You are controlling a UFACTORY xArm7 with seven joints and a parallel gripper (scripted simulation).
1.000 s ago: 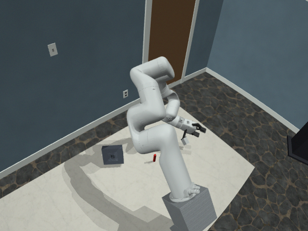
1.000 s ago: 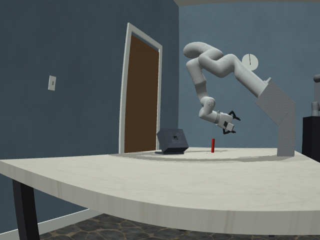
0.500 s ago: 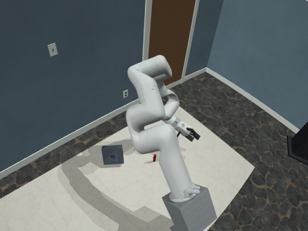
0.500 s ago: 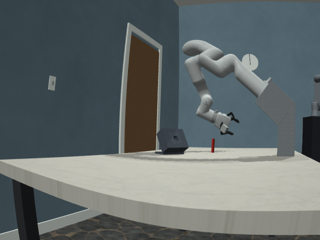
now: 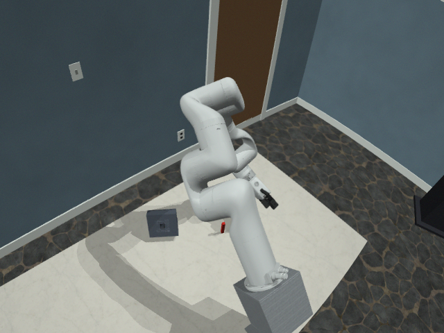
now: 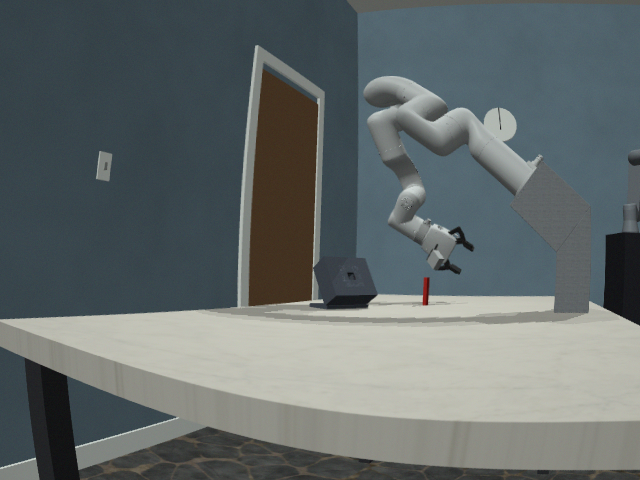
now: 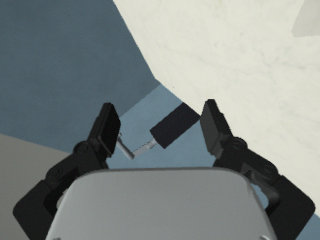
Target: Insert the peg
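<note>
Now: the red peg 15 cm ahead of my hand, 16 cm to the left of it and 10 cm below it.
</note>
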